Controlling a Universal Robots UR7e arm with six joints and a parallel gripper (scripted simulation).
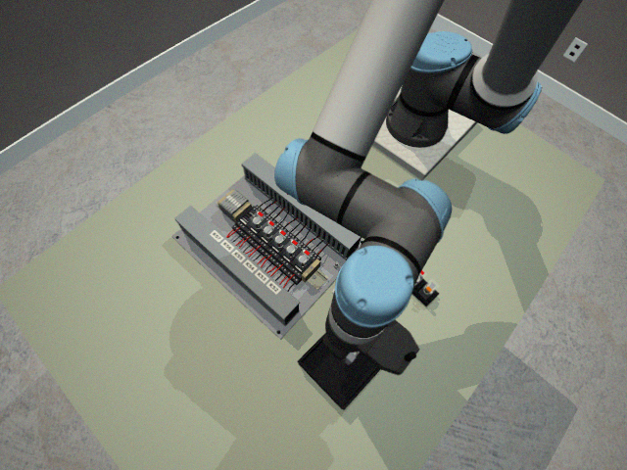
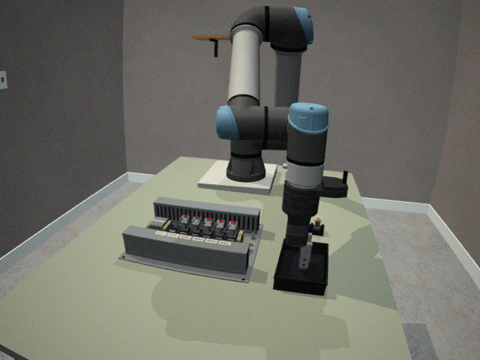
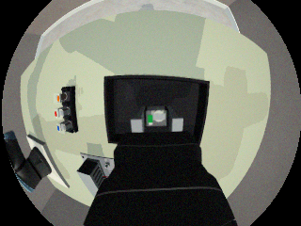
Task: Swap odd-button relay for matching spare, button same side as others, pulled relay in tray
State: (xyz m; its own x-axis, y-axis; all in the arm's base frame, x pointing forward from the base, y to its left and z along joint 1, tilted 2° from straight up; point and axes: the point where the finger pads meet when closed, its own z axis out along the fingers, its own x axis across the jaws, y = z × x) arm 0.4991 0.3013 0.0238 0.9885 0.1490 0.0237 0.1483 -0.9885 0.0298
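The black tray is 30 mm below my hand. Also, from my hand: green-button relay (10 mm below); then orange-button relay (200 mm behind, 20 mm below, 10 mm to the left); then black spare holder (190 mm behind, 30 mm below, 20 mm to the right).
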